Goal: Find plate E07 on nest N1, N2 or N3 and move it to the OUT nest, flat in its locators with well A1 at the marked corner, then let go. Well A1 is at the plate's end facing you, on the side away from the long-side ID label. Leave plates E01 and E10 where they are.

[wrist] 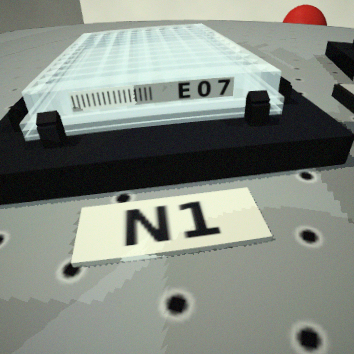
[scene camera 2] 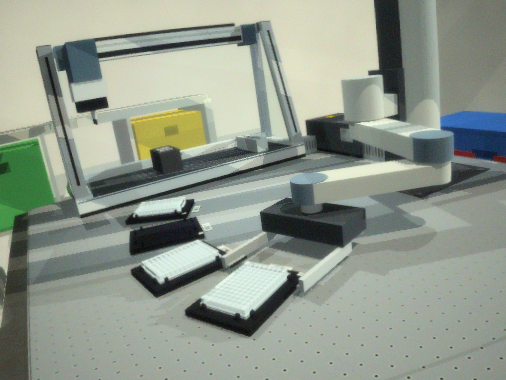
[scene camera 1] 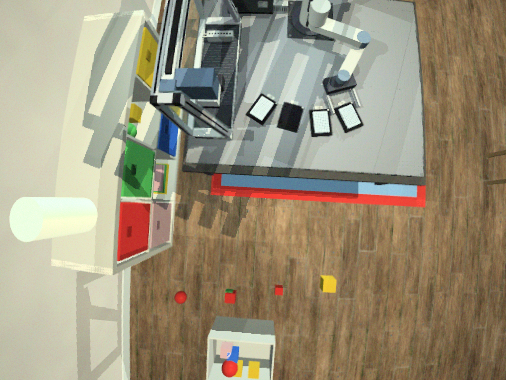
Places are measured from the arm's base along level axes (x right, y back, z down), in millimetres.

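Pixels of known places: gripper, fingertip midpoint: (wrist: 154, 73) (scene camera 2: 259, 273) (scene camera 1: 346, 110).
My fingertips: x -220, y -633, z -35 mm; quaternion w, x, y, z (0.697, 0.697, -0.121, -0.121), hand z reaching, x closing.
Ahead of a thing's pixels: the offset from my fingertips to its top centre. "spot": to the spot under its first point.
Plate E07 @(dx -20, dy -35, dz -4 mm) (scene camera 1: 348, 116) (scene camera 2: 248, 286) (wrist: 150, 55) is a clear well plate lying flat between the black locators of nest N1 @(dx -20, dy -35, dz +0 mm) (scene camera 2: 218, 319) (wrist: 175, 146). Its ID label faces the wrist camera. My gripper (scene camera 1: 345, 109) (scene camera 2: 264, 275) is open and empty, its fingertips spread by the arm-side end of N1; they do not show in the wrist view. A black nest @(dx +333, dy -60, dz +0 mm) (scene camera 1: 290, 116) (scene camera 2: 167, 236) holds no plate; its label is unreadable. Two other plates sit on nests, one plate @(dx +152, dy -84, dz -4 mm) (scene camera 1: 320, 121) (scene camera 2: 182, 260) beside N1 and one plate @(dx +505, dy -18, dz -4 mm) (scene camera 1: 262, 108) (scene camera 2: 161, 207) farthest away; their IDs are unreadable.
A gantry frame (scene camera 2: 170, 44) stands beyond the nests, with a dark block @(spot: dx +735, dy +87, dz -70 mm) (scene camera 2: 166, 160) on its deck. The left fingertip is close to the neighbouring nest. In the wrist view, part of a black nest @(spot: dx +86, dy -115, dz +13 mm) (wrist: 341, 56) shows right of N1, and a red ball (wrist: 305, 15) beyond.
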